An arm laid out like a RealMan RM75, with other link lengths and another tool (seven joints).
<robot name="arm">
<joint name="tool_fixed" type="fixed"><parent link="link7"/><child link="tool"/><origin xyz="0.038 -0.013 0.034" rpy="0 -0.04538 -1.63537"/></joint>
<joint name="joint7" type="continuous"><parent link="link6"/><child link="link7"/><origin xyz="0 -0.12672 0" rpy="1.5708 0 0"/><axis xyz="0 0 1"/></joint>
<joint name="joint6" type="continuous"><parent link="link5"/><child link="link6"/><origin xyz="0 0 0" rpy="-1.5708 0 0"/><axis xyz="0 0 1"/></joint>
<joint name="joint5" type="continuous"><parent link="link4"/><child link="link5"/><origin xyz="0 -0.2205 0" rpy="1.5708 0 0"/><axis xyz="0 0 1"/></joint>
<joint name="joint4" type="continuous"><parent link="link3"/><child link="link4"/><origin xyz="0 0 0" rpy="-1.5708 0 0"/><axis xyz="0 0 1"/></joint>
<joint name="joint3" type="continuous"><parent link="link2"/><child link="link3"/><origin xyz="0 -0.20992 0" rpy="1.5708 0 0"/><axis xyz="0 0 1"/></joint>
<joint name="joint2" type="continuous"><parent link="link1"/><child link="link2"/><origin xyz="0 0 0" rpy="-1.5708 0 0"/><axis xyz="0 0 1"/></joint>
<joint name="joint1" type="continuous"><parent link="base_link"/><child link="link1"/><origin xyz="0 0 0.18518" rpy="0 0 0"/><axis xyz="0 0 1"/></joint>
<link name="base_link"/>
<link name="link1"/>
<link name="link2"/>
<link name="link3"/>
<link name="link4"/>
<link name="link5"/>
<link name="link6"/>
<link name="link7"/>
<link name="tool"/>
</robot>
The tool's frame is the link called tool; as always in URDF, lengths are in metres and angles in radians. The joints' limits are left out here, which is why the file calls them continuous.
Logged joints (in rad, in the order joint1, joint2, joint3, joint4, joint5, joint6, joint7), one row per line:
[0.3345, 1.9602, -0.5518, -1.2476, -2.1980, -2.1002, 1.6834]
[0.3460, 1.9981, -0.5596, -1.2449, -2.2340, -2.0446, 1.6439]
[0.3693, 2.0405, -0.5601, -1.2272, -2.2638, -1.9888, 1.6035]
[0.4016, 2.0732, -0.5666, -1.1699, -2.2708, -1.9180, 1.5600]
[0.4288, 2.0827, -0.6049, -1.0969, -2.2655, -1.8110, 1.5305]
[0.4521, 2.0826, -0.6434, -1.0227, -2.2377, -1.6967, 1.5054]
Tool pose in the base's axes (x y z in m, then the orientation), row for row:
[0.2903, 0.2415, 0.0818, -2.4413, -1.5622, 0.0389]
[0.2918, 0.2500, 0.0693, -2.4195, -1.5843, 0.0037]
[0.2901, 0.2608, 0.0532, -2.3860, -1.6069, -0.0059]
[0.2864, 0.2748, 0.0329, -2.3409, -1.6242, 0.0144]
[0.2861, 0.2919, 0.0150, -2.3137, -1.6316, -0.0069]
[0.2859, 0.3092, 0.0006, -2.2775, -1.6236, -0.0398]
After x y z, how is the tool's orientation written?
As a rotation vector, in radians.
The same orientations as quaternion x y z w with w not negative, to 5 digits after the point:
[-0.83602, -0.53498, 0.01332, 0.12119]
[-0.83010, -0.54355, 0.00127, 0.12444]
[-0.82217, -0.55371, -0.00203, 0.13208]
[-0.81283, -0.56397, 0.00500, 0.14567]
[-0.80741, -0.56938, -0.00241, 0.15460]
[-0.80215, -0.57184, -0.01402, 0.17132]

